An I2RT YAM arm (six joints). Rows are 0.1 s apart.
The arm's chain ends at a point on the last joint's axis. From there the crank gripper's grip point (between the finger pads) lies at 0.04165 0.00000 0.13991 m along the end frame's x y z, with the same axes.
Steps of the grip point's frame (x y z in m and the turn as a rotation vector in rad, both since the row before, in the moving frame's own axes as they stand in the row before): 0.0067 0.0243 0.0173 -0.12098 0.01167 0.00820; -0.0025 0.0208 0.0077 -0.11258 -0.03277 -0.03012; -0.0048 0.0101 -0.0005 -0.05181 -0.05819 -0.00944; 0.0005 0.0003 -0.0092 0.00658 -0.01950 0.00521; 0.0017 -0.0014 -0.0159 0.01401 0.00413 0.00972; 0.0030 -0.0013 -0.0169 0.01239 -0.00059 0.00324
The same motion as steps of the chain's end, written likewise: 0.0051 0.0071 0.0188 -0.12098 0.01167 0.00820; 0.0019 0.0062 0.0072 -0.11258 -0.03277 -0.03012; 0.0034 0.0032 -0.0025 -0.05181 -0.05819 -0.00944; 0.0032 0.0010 -0.0100 0.00658 -0.01950 0.00521; 0.0011 0.0002 -0.0157 0.01401 0.00413 0.00972; 0.0031 0.0003 -0.0169 0.01239 -0.00059 0.00324
